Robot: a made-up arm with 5 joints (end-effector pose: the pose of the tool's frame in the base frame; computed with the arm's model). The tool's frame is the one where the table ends. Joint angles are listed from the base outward.
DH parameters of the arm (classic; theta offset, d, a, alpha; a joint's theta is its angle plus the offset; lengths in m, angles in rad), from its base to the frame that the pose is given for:
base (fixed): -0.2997 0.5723 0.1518 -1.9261
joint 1: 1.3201 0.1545 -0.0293 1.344
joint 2: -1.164 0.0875 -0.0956 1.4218
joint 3: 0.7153 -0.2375 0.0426 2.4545
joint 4: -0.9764 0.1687 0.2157 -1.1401
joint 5: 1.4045 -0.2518 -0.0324 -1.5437
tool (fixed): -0.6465 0.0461 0 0
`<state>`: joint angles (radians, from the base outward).
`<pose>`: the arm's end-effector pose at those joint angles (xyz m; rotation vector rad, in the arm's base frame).
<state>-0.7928 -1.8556 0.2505 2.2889 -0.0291</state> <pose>0.1484 0.0093 0.9218 0.8198 1.5528 -0.3721</pose>
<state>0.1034 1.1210 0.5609 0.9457 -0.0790</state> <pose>0.4532 0.6040 0.5131 1.0051 -0.7765 -1.1995</pose>
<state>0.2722 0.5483 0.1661 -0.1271 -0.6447</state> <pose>0.2710 0.5666 0.3406 0.7210 0.2265 -0.4996</pose>
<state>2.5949 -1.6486 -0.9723 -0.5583 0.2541</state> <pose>-0.2766 -0.0133 0.7102 -0.7008 0.9363 -0.0636</pose>
